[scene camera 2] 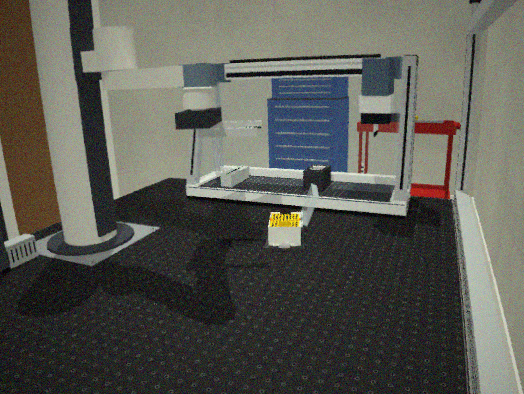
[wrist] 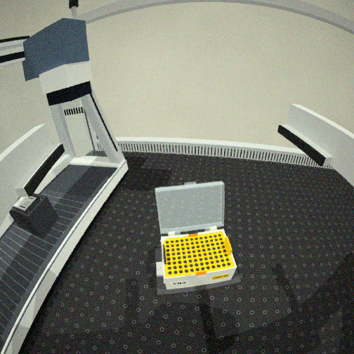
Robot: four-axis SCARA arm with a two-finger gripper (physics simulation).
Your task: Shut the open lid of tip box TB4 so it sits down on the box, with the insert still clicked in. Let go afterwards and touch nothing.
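Where they show: gripper, fingertip midpoint: [scene camera 2: 259,127]; arm's base at its link origin: [scene camera 2: 92,242].
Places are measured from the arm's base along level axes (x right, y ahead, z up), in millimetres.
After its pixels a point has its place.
Tip box TB4 [scene camera 2: 285,237] {x -121, y 568, z 44 mm} [wrist: 187,284] stands upright on the dark table, with its label facing the wrist camera. Its translucent lid [scene camera 2: 311,206] {x -142, y 632, z 129 mm} [wrist: 191,207] stands open, raised from the rear edge in the wrist view. The yellow perforated insert [scene camera 2: 285,220] {x -178, y 548, z 70 mm} [wrist: 197,254] sits in the box between orange clips at its front and rear; a yellow tab shows at its right edge. My gripper [scene camera 2: 242,125] [wrist: 173,118] is open and empty, above and apart from the box. In the wrist view, its fingers stand wide at the left and right. Part of it is hidden in the scene view.
A gantry frame [scene camera 2: 300,201] {x -450, y 505, z 41 mm} [wrist: 61,256] stands behind the box in the scene view and left of it in the wrist view. A black block [scene camera 2: 317,177] {x -515, y 546, z 112 mm} [wrist: 36,216] sits on its deck. The arm's column [scene camera 2: 67,125] {x 62, y 42, z 355 mm} stands at left.
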